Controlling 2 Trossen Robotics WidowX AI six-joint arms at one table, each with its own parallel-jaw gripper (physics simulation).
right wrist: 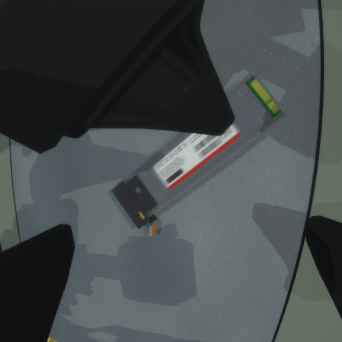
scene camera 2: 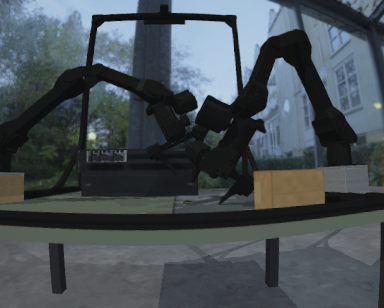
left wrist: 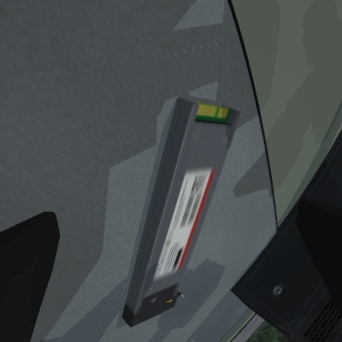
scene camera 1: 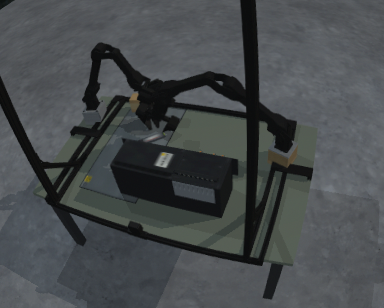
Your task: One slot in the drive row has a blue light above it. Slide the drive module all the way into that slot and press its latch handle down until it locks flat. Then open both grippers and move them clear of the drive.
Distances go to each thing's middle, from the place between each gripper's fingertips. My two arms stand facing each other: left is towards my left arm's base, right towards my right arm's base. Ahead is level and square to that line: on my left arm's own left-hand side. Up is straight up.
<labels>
I see my right gripper 9 cm above the drive module (left wrist: 199, 135), 4 cm to the right of it and 1 cm short of it. The rest, counted from my right hand: cardboard box (scene camera 2: 277, 188) (21 cm ahead, 19 cm to the left, 6 cm below).
The drive module lies 4 cm behind my left hand and 2 cm below it. From my left hand the other things lie so: cardboard box (15 cm to the left, 15 cm ahead, 1 cm above).
</labels>
